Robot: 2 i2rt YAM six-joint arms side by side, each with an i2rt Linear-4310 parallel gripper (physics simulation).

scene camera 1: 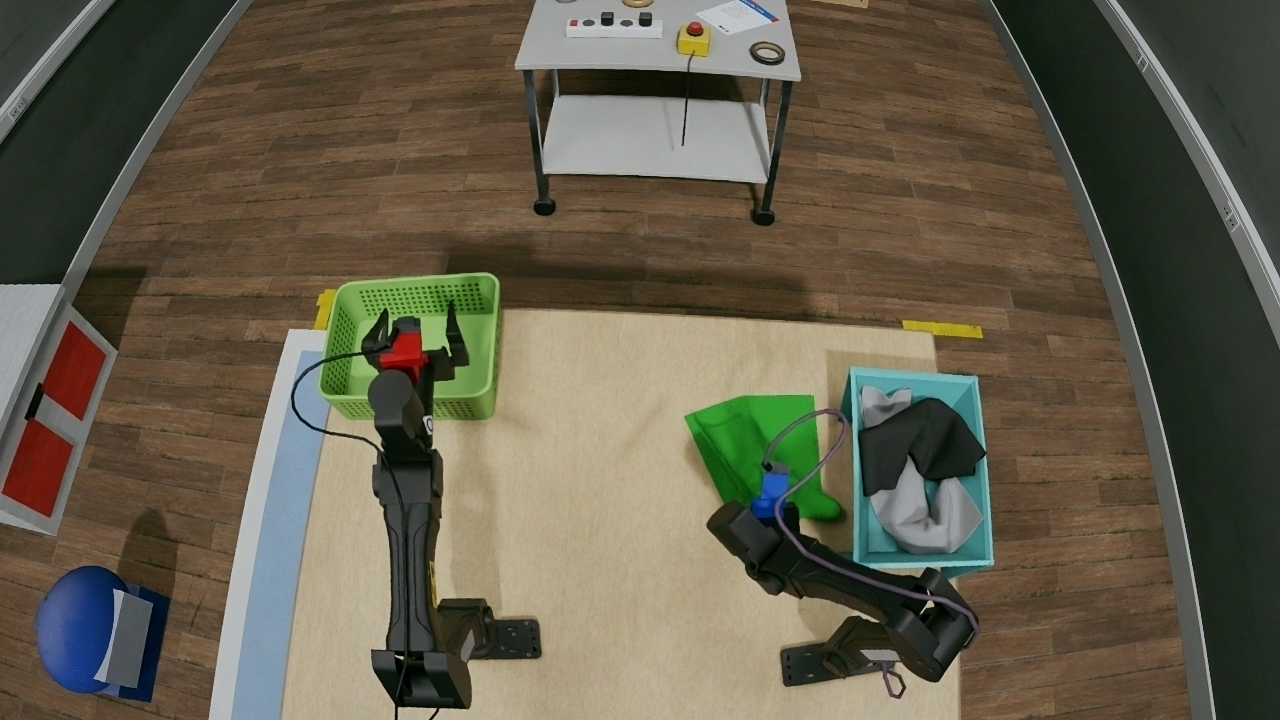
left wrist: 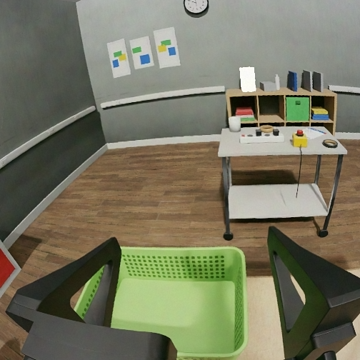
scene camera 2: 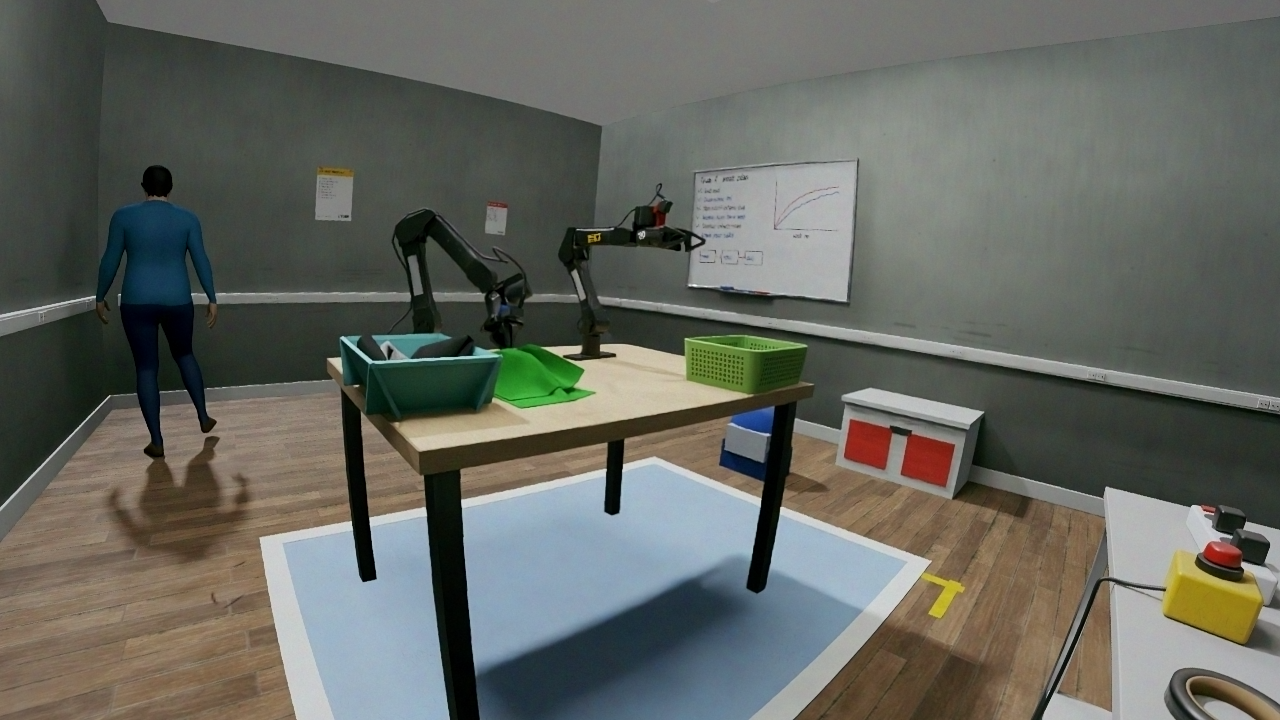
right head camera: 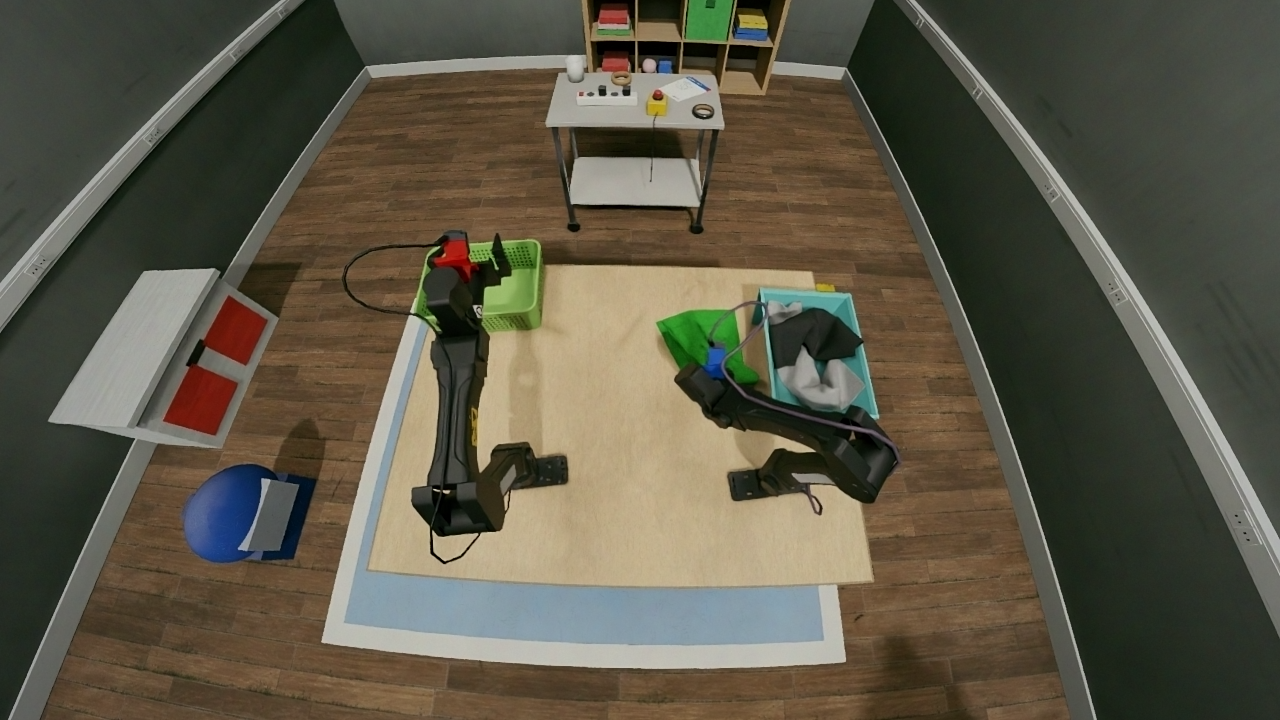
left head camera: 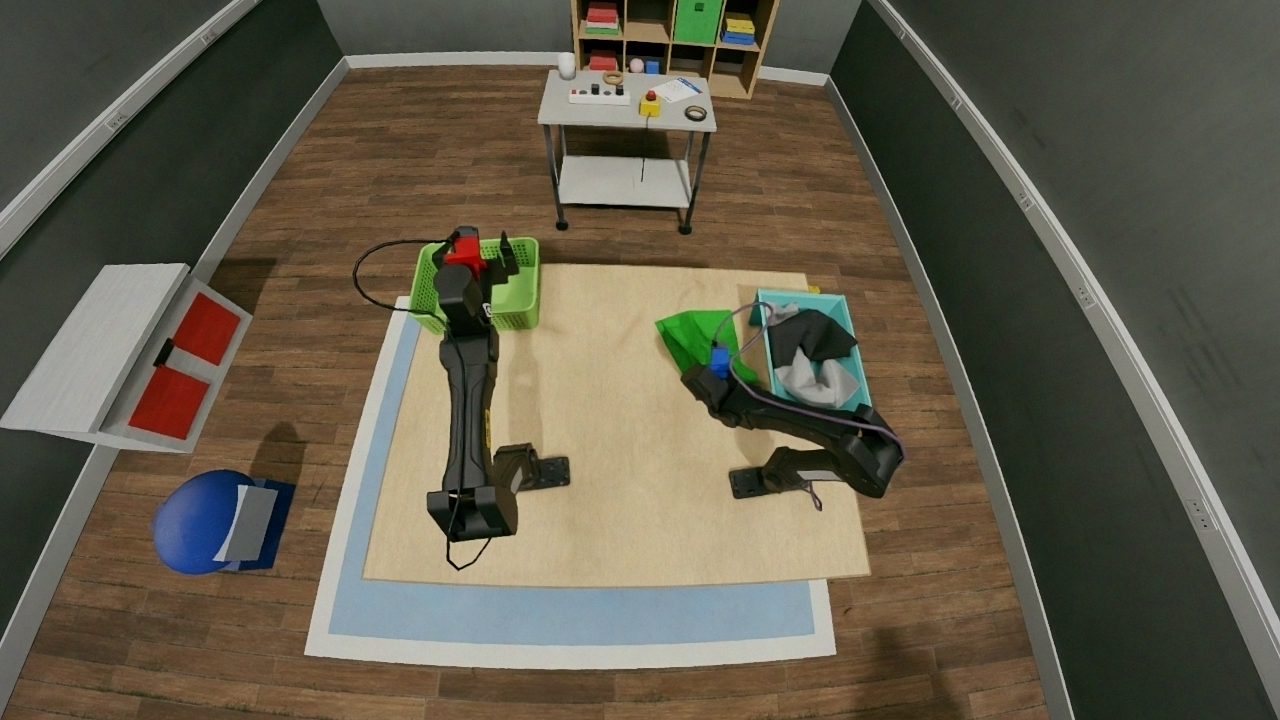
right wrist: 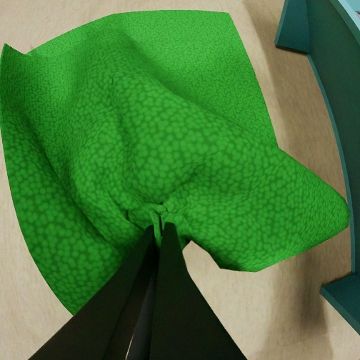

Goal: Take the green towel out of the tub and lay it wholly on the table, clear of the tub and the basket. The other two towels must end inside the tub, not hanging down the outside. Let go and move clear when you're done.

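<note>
The green towel (left head camera: 698,333) (scene camera 1: 742,438) (scene camera 2: 537,380) (right wrist: 155,120) is spread, rumpled, on the table (scene camera 1: 608,555), left of the turquoise tub (scene camera 1: 985,501) (scene camera 2: 429,389) (right wrist: 332,110) in scene camera 1, with a narrow gap between them. My right gripper (right wrist: 163,233) points down and is shut on the towel, pinching a gathered fold; the arm hides part of it in the head views. The black towel (left head camera: 810,335) (scene camera 1: 921,443) and grey towel (left head camera: 819,383) (scene camera 1: 926,523) lie inside the tub. My left gripper (scene camera 1: 418,315) (left wrist: 190,241) is open and empty above the green basket (scene camera 1: 487,376) (left wrist: 175,300).
The basket stands at the table's far left corner in scene camera 1, the tub at its right edge. A grey trolley (left head camera: 626,105) stands on the floor beyond the table. The right arm (scene camera 1: 859,577) reaches past the tub's near side, and its cable loops above the green towel.
</note>
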